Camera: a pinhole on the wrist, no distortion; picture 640 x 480 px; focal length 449.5 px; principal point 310.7 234.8 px. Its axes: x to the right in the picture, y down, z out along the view. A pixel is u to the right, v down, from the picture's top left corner.
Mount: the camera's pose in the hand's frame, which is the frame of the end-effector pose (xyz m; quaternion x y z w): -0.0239 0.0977 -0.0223 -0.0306 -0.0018 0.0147 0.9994
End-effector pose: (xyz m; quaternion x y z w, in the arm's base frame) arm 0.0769 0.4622 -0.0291 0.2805 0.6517 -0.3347 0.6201
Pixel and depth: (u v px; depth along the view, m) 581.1 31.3 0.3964
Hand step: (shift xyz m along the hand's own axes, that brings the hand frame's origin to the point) 0.2179 -0.0501 0.3850
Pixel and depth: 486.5 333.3 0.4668
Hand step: 0.1535 0.2337 0.4379
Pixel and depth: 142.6 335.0 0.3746
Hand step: -0.1681 0.1998 0.3461
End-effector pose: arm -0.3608 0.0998 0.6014 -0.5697 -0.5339 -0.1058 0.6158
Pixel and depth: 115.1 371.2 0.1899
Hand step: -0.1090 0.1644 0.1635
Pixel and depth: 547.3 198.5 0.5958
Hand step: 0.2883 0.0954 0.5762
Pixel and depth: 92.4 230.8 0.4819
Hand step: -0.2599 0.1160 0.4583
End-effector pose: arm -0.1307 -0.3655 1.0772 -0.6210 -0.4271 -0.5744 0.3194
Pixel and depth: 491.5 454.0 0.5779
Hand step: 0.1976 0.4210 0.5379
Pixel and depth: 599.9 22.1 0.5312
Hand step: 0.3227 -0.1105 0.5242
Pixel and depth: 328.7 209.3 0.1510
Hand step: -0.0183 0.0986 0.1290
